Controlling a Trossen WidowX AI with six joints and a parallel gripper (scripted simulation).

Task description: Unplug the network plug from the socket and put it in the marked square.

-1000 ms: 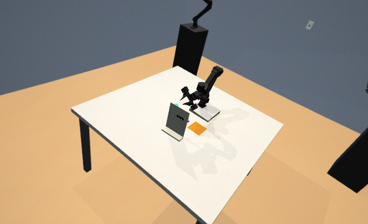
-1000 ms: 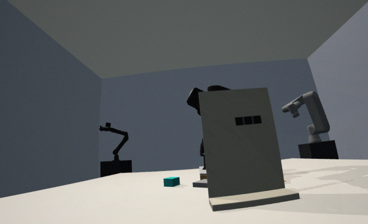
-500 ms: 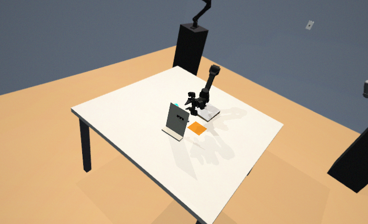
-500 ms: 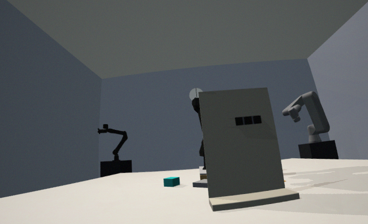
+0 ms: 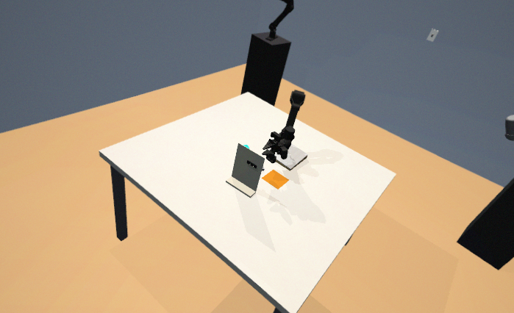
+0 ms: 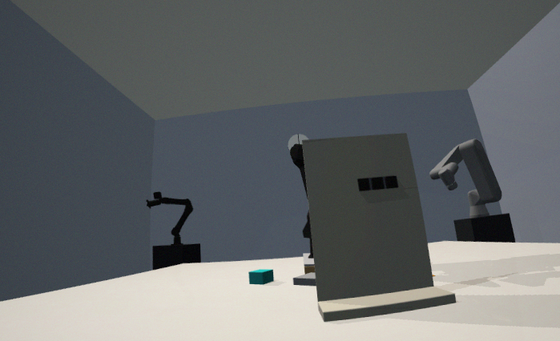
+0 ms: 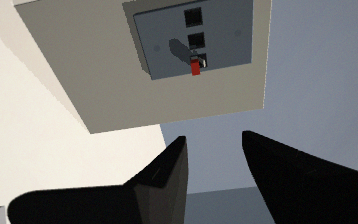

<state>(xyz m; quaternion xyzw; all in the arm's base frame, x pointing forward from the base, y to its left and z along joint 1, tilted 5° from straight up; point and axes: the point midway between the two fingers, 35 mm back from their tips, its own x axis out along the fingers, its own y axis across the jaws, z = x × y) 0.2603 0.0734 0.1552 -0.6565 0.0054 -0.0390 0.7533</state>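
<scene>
Right now my gripper tip is 120 mm short of the network plug and 20 mm to the right of it. Also, from my gripper tip: orange marked square: 70 mm behind, 90 mm to the left, 170 mm below; upright panel: 140 mm ahead, 40 mm to the left, 60 mm below; teal block: 90 mm behind, 210 mm to the right, 150 mm below.
</scene>
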